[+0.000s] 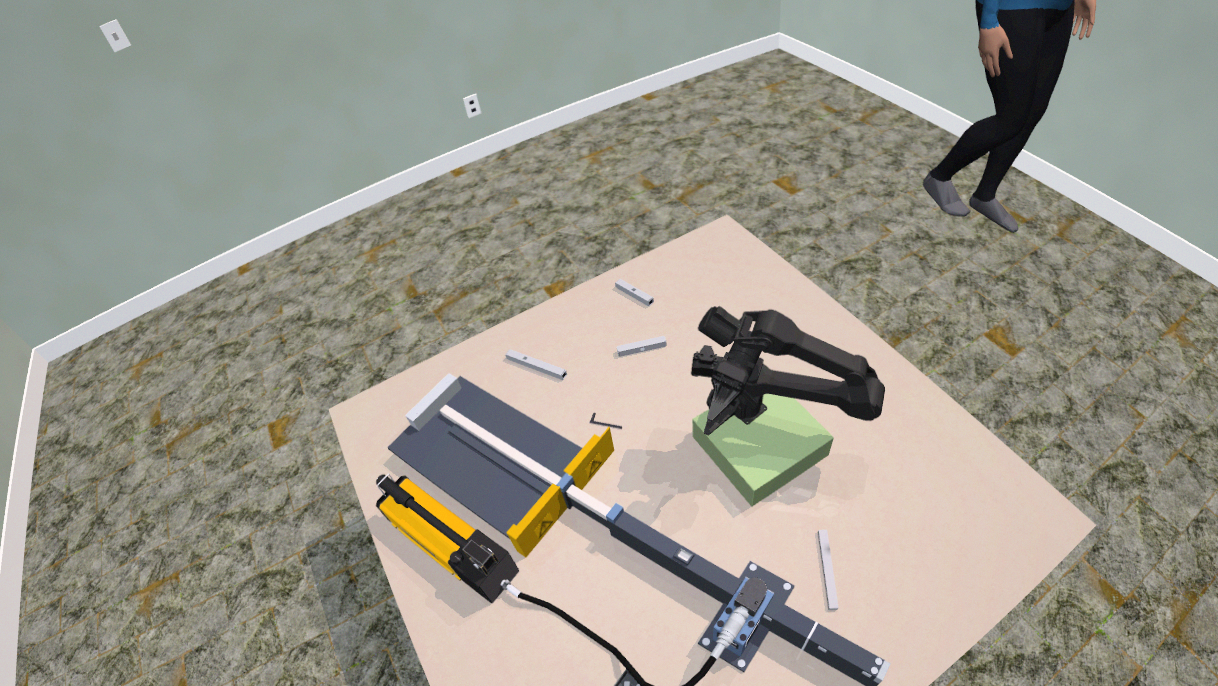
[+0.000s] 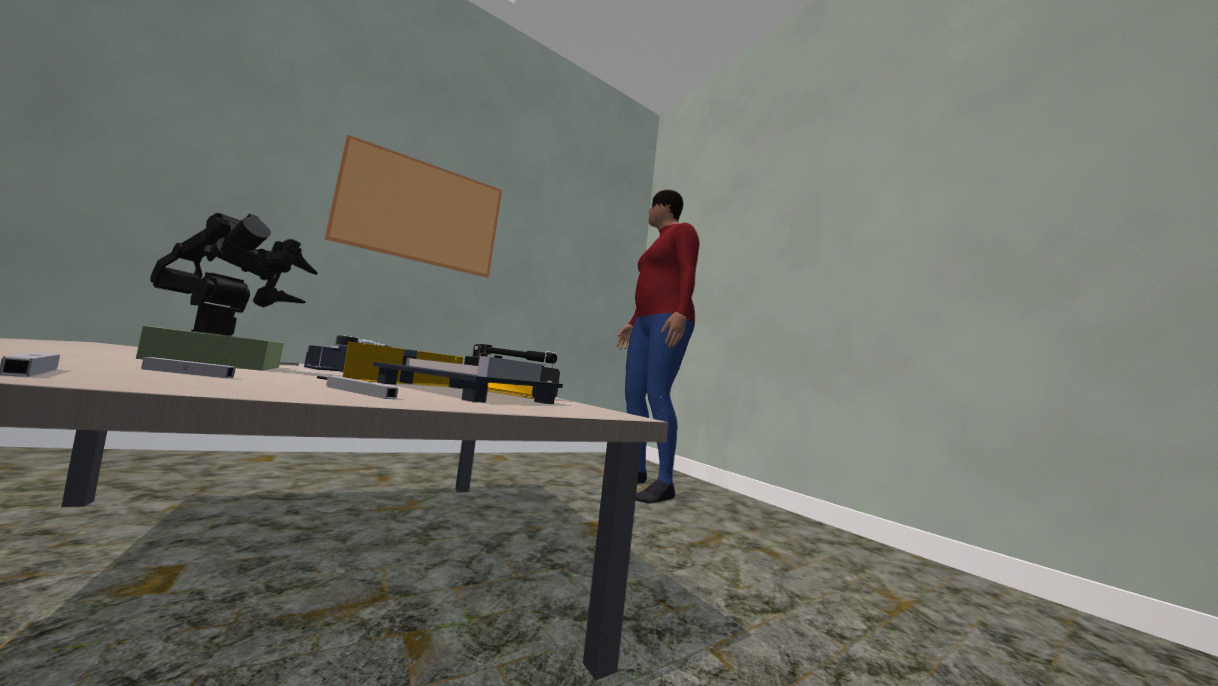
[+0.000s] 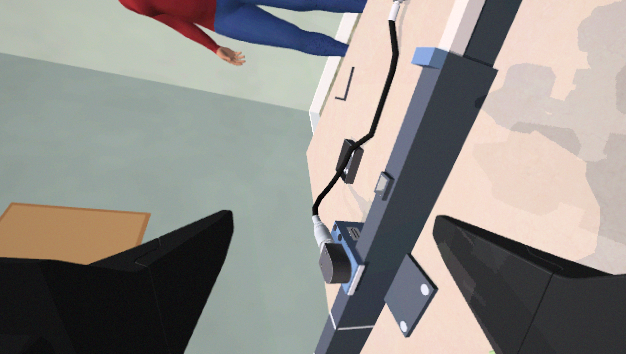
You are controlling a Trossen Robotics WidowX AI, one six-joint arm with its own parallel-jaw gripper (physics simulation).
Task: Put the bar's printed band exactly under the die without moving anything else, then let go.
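Frame: origin at the arm's base, x back, y left, z down, level; centimetres.
Seen in the pictures: gripper, between the fingertips: point(image 1: 707, 427) point(image 2: 311, 288) point(image 3: 334, 222); arm's base, origin of its link: point(image 1: 747, 408) point(image 2: 212, 333).
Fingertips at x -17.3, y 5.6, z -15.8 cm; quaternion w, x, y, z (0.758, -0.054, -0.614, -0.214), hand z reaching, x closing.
Note:
Pixels of each thing's top centre, then the offset from my fingertips to it. "spot": a spot on its surface instead.
- long dark bar, a spot on its surface: point(image 3: 420, 150) point(image 1: 662, 537) spot: dx -16.2, dy +4.9, dz +17.0 cm
- thin white band, a spot on its surface: point(image 1: 809, 637) spot: dx -9.9, dy +37.6, dz +15.3 cm
- yellow hand pump, a spot on its surface: point(image 1: 426, 528) spot: dx -52.6, dy -26.3, dz +14.5 cm
- black hose, a spot on its surface: point(image 1: 586, 627) spot: dx -38.1, dy +8.2, dz +21.9 cm
- hex key, centre of its top: point(image 1: 607, 420) dx -5.5, dy -28.2, dz +22.4 cm
A long dark bar point(image 1: 664, 545) point(image 3: 420, 150) runs through a blue punch unit point(image 1: 743, 617) point(image 3: 356, 260) with a black round head. The die itself cannot be made out. A thin white band point(image 1: 809, 637) point(image 3: 355, 328) crosses the bar beyond the punch, apart from it. A pale strip point(image 1: 502, 447) extends from the bar's blue-capped end over a dark plate. I cannot tell which bar carries the printed band; several loose grey bars point(image 1: 535, 364) point(image 1: 641, 345) point(image 1: 827, 569) point(image 2: 362, 386) lie on the table. My gripper point(image 1: 712, 423) point(image 2: 310, 288) point(image 3: 334, 222) is open and empty, raised above the table.
The arm stands on a green block point(image 1: 767, 451) point(image 2: 208, 347). A yellow fence point(image 1: 536, 521) point(image 2: 370, 361) crosses the pale strip. A yellow hand pump point(image 1: 426, 528) connects by black hose point(image 1: 588, 623) point(image 3: 387, 85) to the punch. A hex key point(image 1: 606, 421) lies behind the fence.

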